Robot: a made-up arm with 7 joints.
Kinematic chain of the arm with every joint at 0, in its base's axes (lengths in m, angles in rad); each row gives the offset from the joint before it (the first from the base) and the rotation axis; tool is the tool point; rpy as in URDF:
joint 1: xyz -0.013 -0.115 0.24 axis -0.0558 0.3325 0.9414
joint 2: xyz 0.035 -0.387 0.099 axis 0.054 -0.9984 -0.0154
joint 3: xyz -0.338 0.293 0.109 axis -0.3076 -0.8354 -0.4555
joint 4: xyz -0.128 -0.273 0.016 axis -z
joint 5: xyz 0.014 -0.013 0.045 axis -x
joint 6: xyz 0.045 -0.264 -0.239 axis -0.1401 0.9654 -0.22
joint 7: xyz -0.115 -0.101 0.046 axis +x
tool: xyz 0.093 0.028 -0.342 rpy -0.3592 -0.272 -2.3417
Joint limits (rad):
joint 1: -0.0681..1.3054
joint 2: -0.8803..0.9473
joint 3: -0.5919..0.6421
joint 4: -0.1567..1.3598
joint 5: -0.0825..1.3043
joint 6: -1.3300..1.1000
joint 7: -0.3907..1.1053
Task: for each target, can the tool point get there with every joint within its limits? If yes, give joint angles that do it. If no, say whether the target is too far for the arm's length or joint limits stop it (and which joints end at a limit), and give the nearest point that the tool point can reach.
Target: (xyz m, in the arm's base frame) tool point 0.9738 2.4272 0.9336
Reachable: no: too far | nearest point 0.7074 0.2037 1.0252 | short by 2.241 m
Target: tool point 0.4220 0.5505 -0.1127
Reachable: no: joint limits stop it (at a limit: joint 1, joint 2, joint 3, joint 4, joint 5, joint 6, joint 7) | nearest point 0.4574 -0.0768 -0.1820 | short by 0.632 m
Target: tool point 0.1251 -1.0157 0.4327
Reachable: yes | joints 0.7084 -0.5078 -0.0776 0.7885 0.0479 -0.9941 0.0457
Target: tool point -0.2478 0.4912 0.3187
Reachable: no: joint limits stop it (at a limit: joint 1, joint 3, joint 4, joint 5, joint 6) | nearest point -0.6440 -0.2982 0.2456 | short by 0.886 m
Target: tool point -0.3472 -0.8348 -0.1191
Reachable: yes | joints 0.1567 0.6477 0.3696 0.5671 0.6971 -0.1695 0.7684
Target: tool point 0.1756 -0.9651 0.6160
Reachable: yes | joints 0.6096 -0.7059 -0.0598 0.0239 0.6482 0.1387 0.5184
